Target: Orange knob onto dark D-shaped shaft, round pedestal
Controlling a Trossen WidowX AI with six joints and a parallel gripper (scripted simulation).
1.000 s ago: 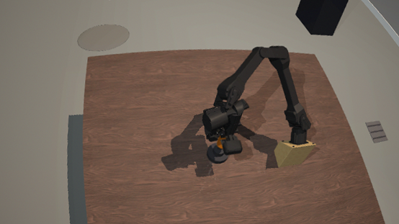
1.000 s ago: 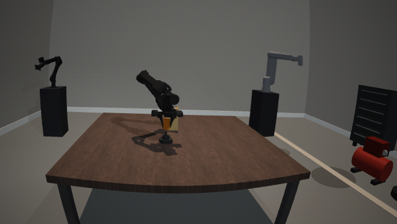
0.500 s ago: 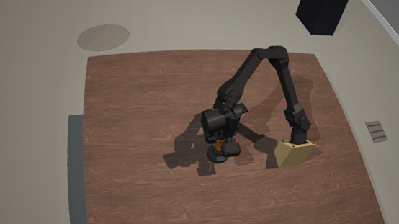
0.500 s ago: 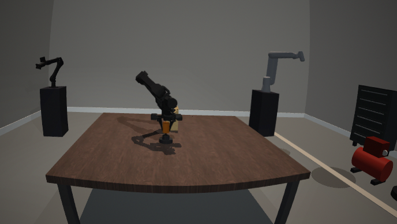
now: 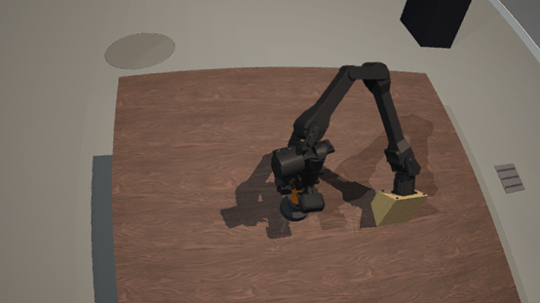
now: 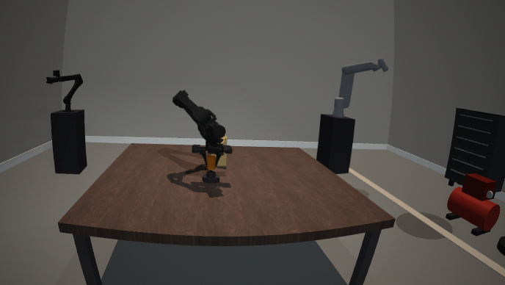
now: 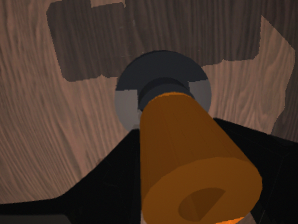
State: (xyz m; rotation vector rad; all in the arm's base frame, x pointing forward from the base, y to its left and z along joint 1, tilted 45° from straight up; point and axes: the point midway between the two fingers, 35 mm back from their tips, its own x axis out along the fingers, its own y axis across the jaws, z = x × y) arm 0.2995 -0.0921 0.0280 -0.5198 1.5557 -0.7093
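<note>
Right now the orange knob is 20 mm above my gripper tip. Also, from my gripper tip: dark round pedestal (40 mm below).
</note>
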